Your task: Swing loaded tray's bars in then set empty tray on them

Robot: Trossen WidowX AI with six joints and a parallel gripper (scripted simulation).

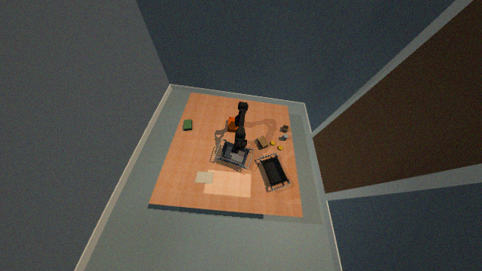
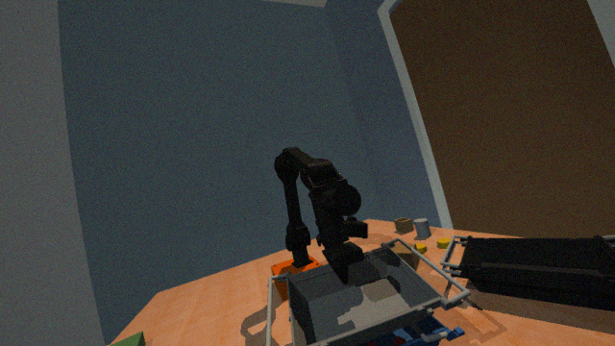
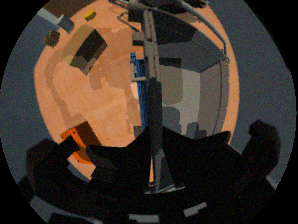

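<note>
Now: gripper tip 7 cm short of the grey tray, 2 cm to the left of it and 1 cm below it. From my gripper tip the other things lie so: green block: 52 cm to the right, 31 cm behind, 9 cm below; pale pad: 29 cm to the right, 25 cm ahead, 11 cm below; grey cylinder: 55 cm to the left, 17 cm behind, 7 cm below.
</note>
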